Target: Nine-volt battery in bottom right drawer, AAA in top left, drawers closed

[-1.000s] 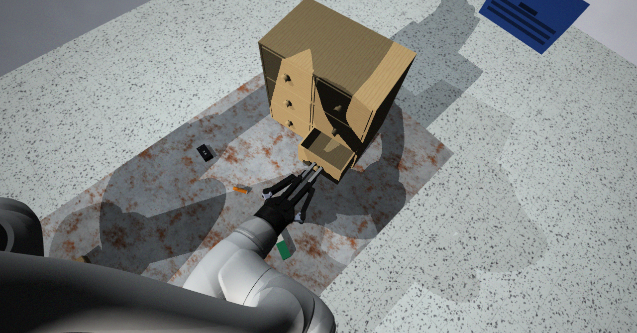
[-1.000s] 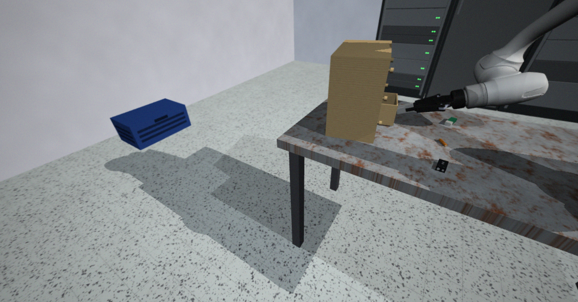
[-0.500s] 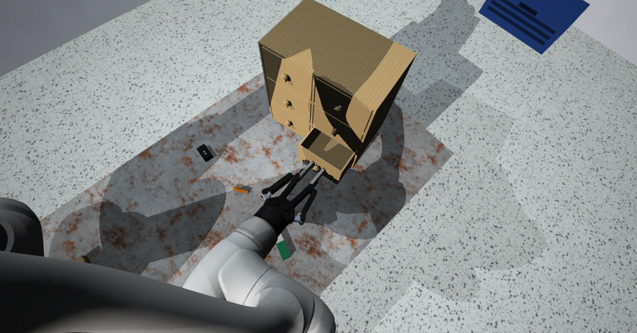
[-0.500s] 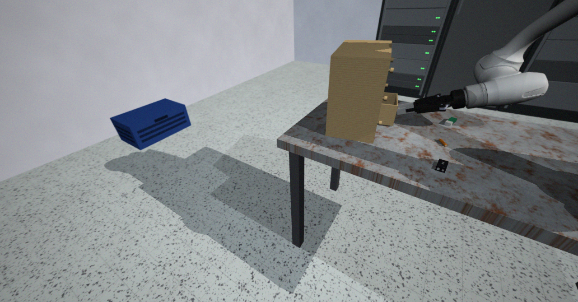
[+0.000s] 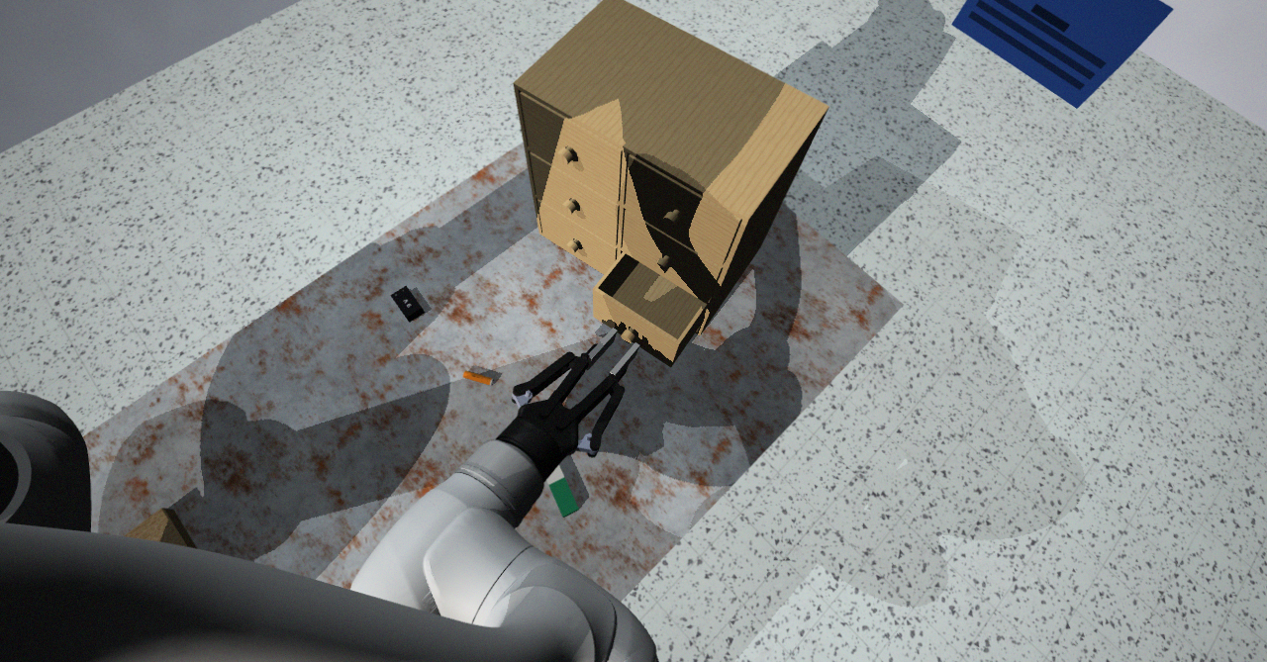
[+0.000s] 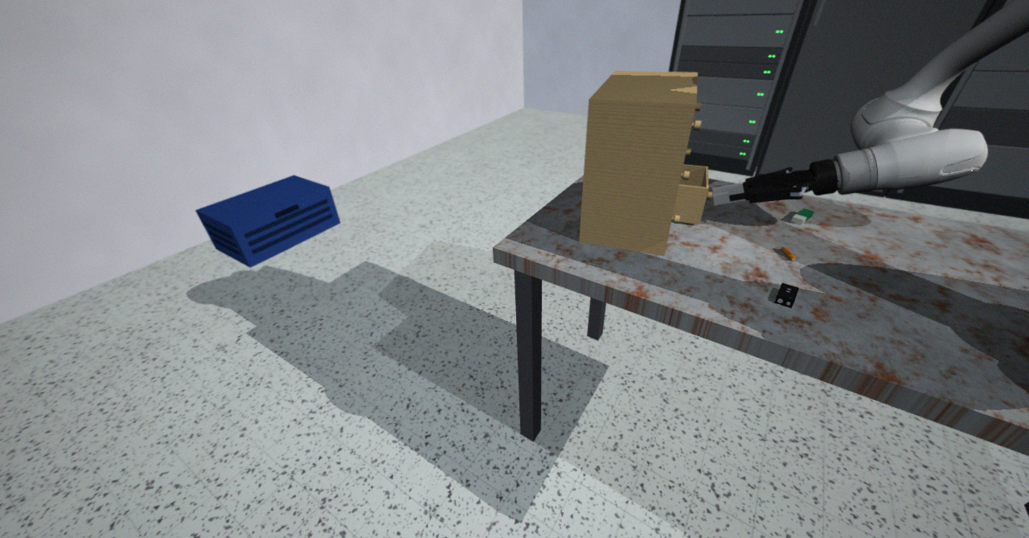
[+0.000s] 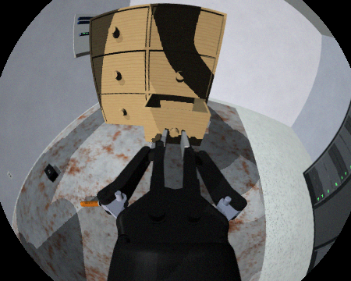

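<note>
Right now my hand is 27 cm to the right of the black nine-volt battery, 19 cm past it and 5 cm above it. Also, from my hand: green-and-white nine-volt battery (15 cm behind, 9 cm to the right, 6 cm below); then orange AAA battery (16 cm behind, 10 cm to the left, 6 cm below).
</note>
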